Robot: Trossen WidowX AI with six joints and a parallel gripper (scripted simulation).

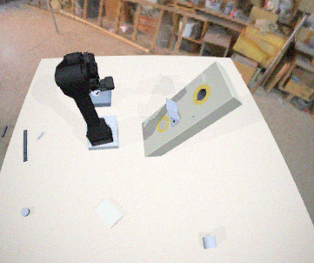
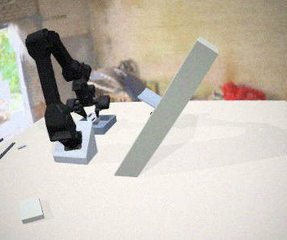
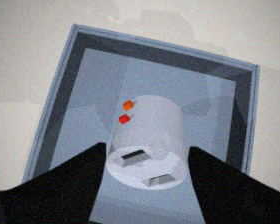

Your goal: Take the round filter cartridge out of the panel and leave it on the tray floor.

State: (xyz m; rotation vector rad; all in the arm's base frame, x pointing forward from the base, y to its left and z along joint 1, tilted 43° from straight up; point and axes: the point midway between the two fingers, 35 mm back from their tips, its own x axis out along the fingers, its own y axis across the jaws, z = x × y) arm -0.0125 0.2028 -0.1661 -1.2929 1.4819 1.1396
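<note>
Now: gripper tip 10 mm to the left of the round filter cartridge and 10 mm above it. From my gripper tip the other things lie so: small disc (530 mm to the right, 320 mm behind, 40 mm below); pale square (590 mm to the right, 40 mm below, 20 mm behind); tray (40 mm below, 10 mm to the left).
</note>
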